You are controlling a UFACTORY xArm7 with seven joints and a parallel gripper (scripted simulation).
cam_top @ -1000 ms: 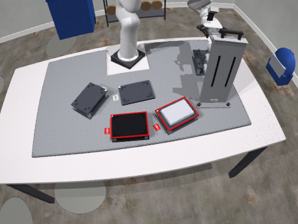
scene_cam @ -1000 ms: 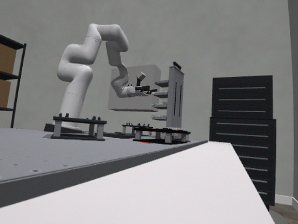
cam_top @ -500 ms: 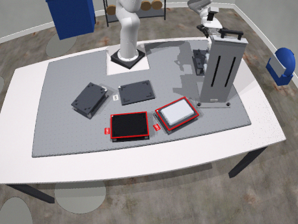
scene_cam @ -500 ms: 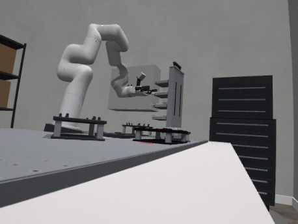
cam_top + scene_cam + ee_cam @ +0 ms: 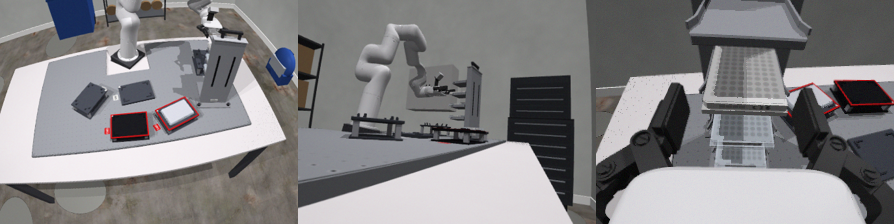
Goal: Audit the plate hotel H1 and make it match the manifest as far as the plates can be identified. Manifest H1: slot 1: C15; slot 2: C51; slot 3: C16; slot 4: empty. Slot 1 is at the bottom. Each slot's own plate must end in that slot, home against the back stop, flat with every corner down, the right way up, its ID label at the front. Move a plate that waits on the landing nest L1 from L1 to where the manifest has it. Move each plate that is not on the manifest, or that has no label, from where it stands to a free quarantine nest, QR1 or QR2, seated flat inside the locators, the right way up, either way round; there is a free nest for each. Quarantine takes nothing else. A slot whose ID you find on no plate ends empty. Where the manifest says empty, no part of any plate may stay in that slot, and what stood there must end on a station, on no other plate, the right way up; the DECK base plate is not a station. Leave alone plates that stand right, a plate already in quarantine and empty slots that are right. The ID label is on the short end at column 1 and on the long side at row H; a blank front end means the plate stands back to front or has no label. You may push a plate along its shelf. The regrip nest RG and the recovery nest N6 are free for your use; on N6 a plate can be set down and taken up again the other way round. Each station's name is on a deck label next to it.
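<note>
Now: the plate labelled C16 90 mm ahead of my hand, 30 mm to the right of it and 30 mm below it. From my hand the other things lie so: RG label (190 mm behind, 40 mm to the left, 290 mm below); then H1 label (60 mm ahead, 80 mm to the left, 290 mm below); then white plate (210 mm ahead, 260 mm to the right, 250 mm below).
</note>
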